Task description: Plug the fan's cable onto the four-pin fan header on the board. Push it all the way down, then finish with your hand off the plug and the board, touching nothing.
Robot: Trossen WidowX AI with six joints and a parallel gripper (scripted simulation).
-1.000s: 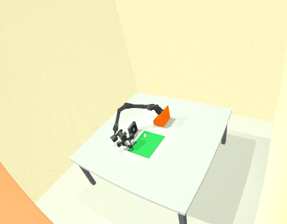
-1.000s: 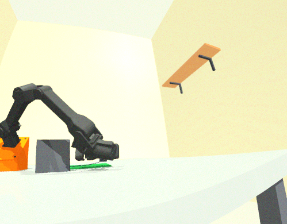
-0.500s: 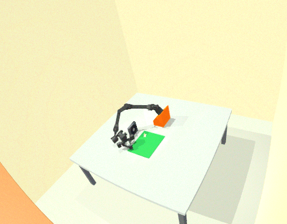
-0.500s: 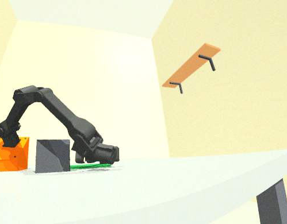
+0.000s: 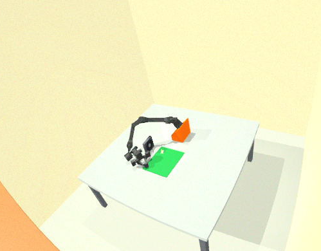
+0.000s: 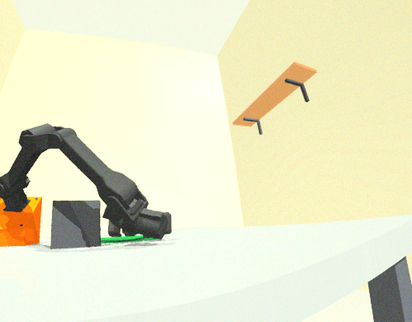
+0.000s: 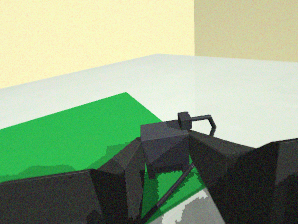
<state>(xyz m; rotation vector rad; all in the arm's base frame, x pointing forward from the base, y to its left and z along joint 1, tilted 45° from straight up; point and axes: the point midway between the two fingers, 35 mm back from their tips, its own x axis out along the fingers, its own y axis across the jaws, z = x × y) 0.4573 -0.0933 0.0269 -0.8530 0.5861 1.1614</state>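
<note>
Right now my gripper tip is 1 cm above the dark fan plug. Round my gripper tip: green board: 13 cm behind, 8 cm to the left, 5 cm below; white four-pin header: 21 cm behind, 3 cm below; dark square fan: 19 cm behind, 12 cm to the right, 3 cm above.
</note>
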